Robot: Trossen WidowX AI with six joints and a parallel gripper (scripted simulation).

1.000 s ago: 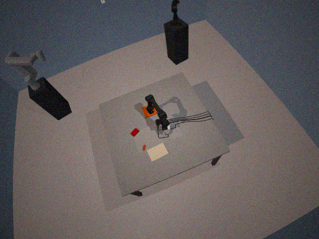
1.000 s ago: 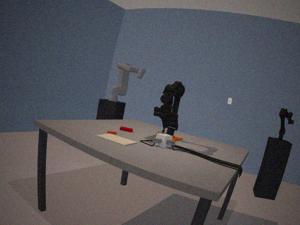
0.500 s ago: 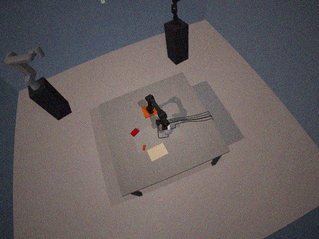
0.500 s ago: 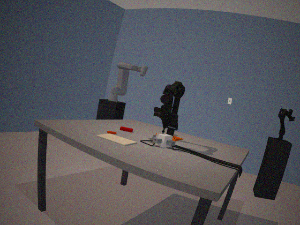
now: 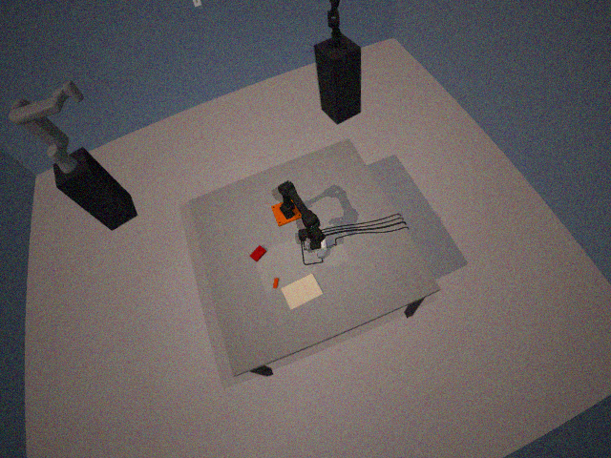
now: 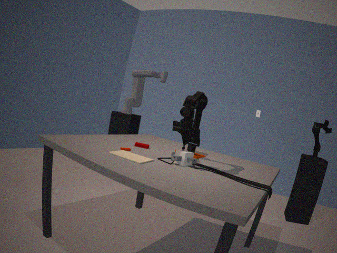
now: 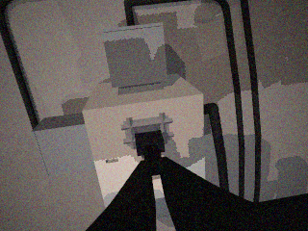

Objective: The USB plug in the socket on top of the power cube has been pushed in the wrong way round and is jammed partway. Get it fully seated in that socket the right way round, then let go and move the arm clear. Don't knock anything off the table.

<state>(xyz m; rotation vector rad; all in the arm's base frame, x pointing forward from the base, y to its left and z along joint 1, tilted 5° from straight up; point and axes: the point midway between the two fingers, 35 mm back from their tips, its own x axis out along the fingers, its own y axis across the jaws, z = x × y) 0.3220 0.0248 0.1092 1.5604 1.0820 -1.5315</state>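
My gripper tip is 20 mm above the black USB plug. The rest, counted from my gripper tip: cream pad 190 mm ahead, 230 mm to the right, 110 mm below; then red block 180 mm behind, 340 mm to the right, 100 mm below; then small orange piece 60 mm ahead, 340 mm to the right, 110 mm below.
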